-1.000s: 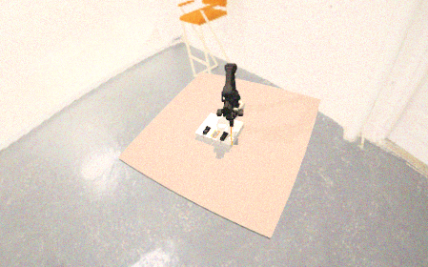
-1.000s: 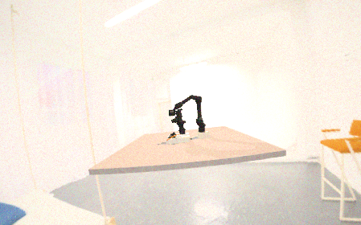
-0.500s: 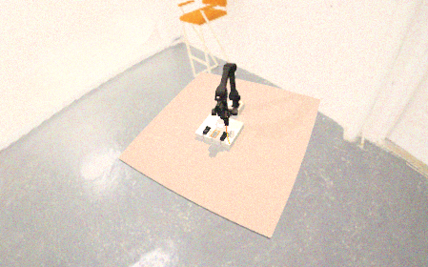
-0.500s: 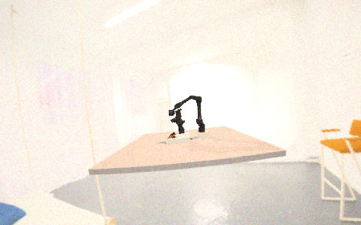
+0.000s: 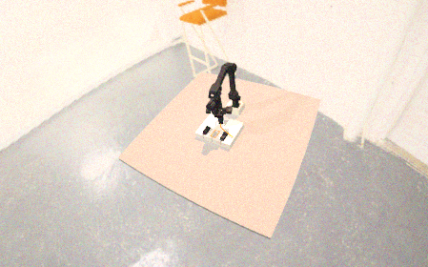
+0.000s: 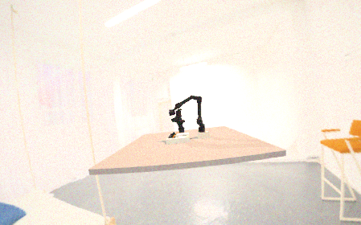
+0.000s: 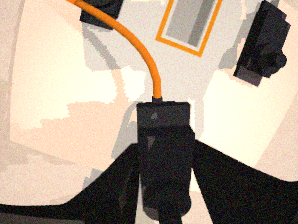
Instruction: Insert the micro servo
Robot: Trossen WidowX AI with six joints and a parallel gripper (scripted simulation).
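Now: gripper tip 1 cm past the deck and 10 cm above it.
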